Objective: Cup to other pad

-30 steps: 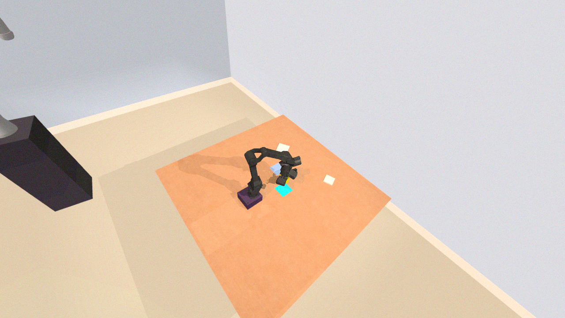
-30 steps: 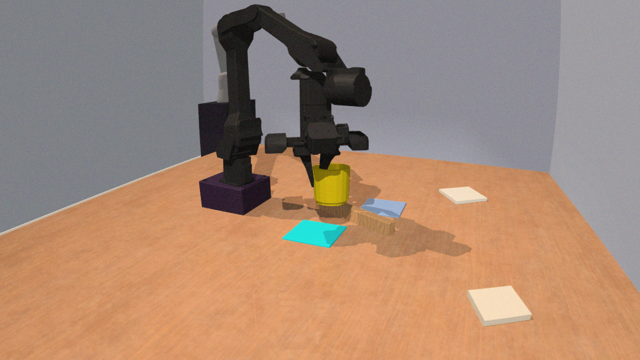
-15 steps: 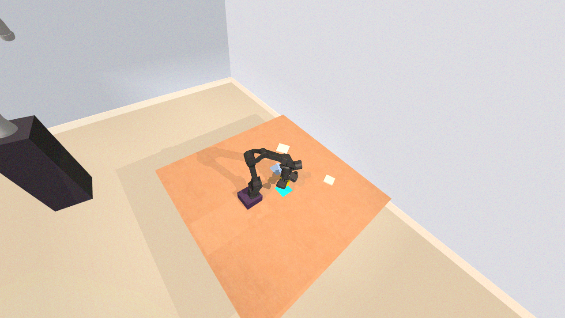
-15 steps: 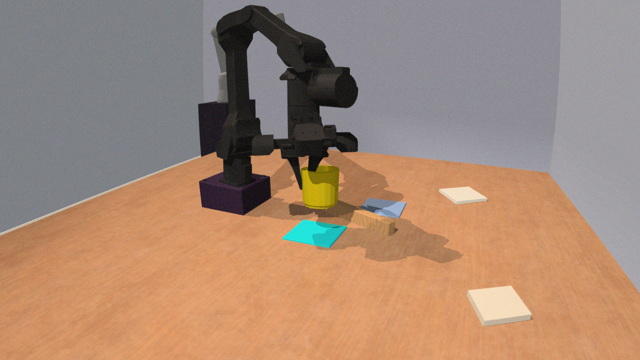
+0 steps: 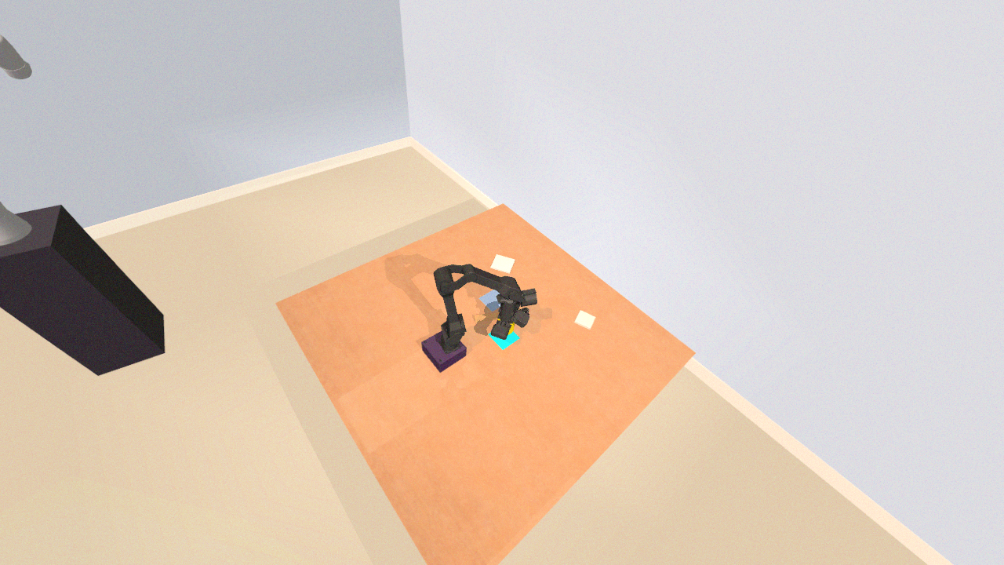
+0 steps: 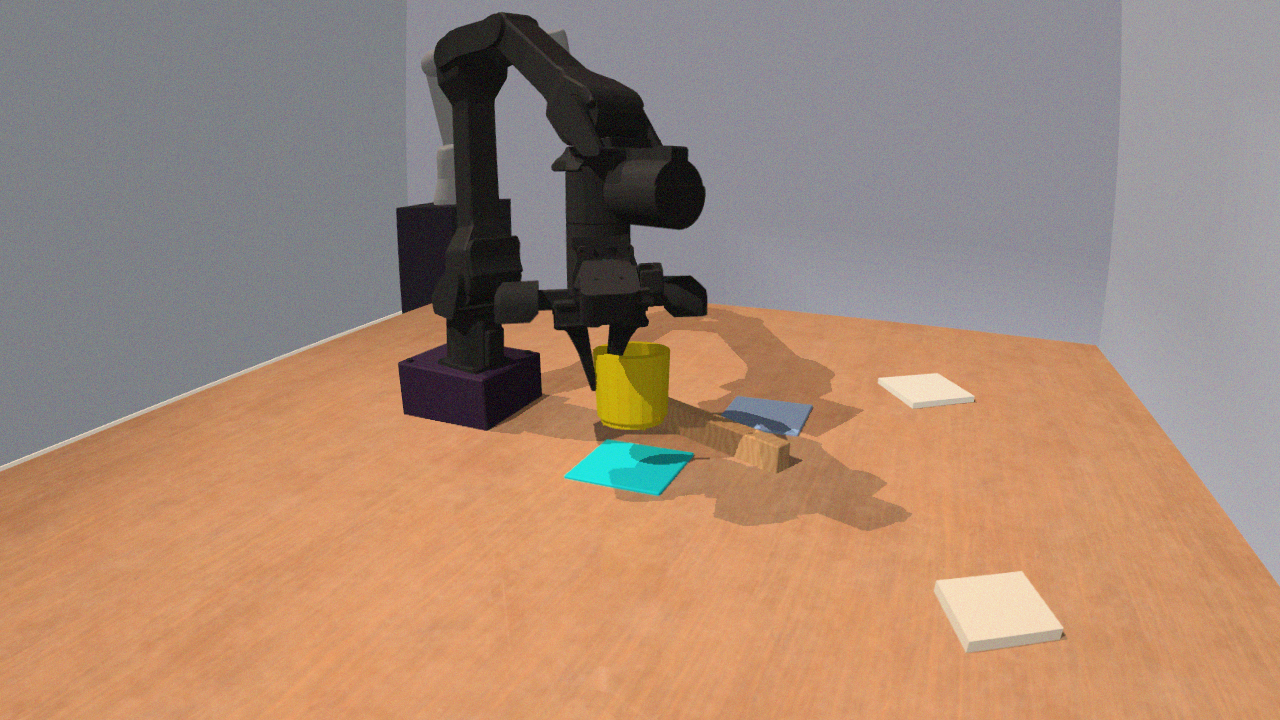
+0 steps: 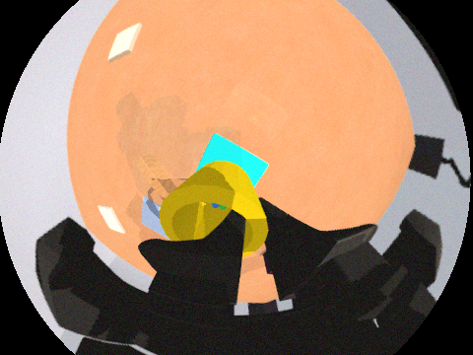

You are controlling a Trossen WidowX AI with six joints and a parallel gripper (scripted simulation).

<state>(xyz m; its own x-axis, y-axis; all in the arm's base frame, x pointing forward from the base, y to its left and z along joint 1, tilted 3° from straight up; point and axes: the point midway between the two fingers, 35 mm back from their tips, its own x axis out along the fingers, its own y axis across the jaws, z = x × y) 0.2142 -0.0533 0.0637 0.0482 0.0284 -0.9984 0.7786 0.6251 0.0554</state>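
The cyan pad is 2 cm ahead of my gripper tip, 2 cm to the left of it and 9 cm below it. Also, from my gripper tip: yellow cup (2 cm ahead, 2 cm to the left); then pale blue pad (8 cm ahead, 21 cm to the left, 9 cm below); then wooden bar (5 cm ahead, 11 cm to the left, 8 cm below).
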